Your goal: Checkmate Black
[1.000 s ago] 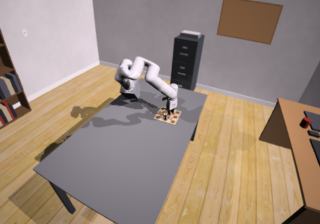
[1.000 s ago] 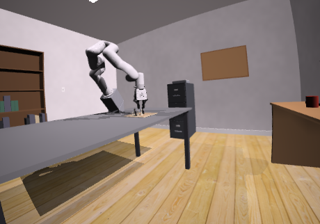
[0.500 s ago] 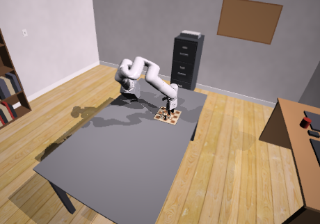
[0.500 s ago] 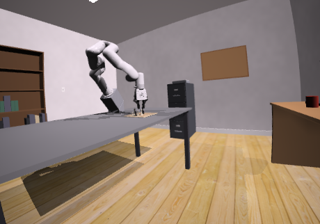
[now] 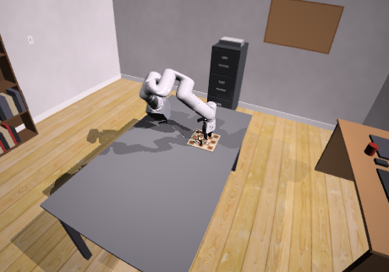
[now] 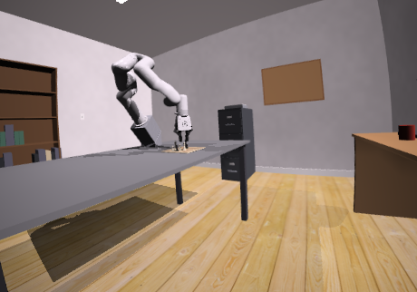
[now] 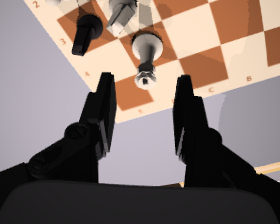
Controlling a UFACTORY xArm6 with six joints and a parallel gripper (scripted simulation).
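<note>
My gripper is now 7 cm past the tall black piece, 12 cm to the right of it and 5 cm above it. The rest, counted from my hand: chessboard 3 cm behind, 4 cm to the left, 8 cm below; then black pawn 3 cm behind, 8 cm to the left, 6 cm below.
</note>
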